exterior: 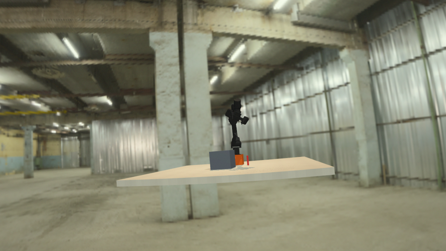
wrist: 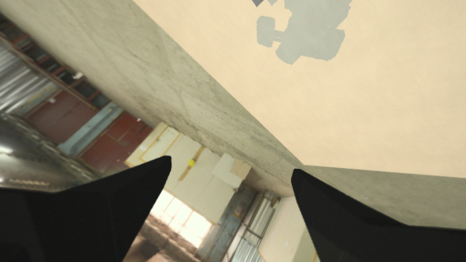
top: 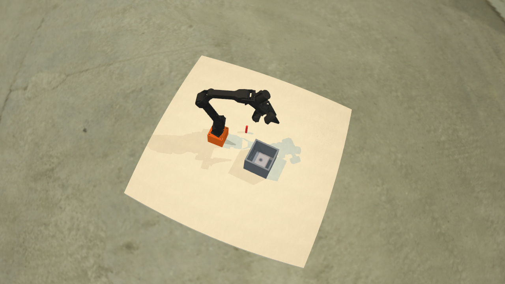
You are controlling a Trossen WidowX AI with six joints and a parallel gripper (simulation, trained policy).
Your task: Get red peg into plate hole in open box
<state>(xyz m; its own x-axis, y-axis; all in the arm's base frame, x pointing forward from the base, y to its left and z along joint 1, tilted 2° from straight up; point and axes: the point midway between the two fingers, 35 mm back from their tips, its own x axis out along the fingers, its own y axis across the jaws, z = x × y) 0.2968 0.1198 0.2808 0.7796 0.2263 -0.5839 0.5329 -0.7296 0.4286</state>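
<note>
The red peg is 310 mm below my gripper tip, 180 mm behind it and 10 mm to the left of it. From my gripper tip the other things lie so: plate (300 mm below, 140 mm to the right, 10 mm ahead).
</note>
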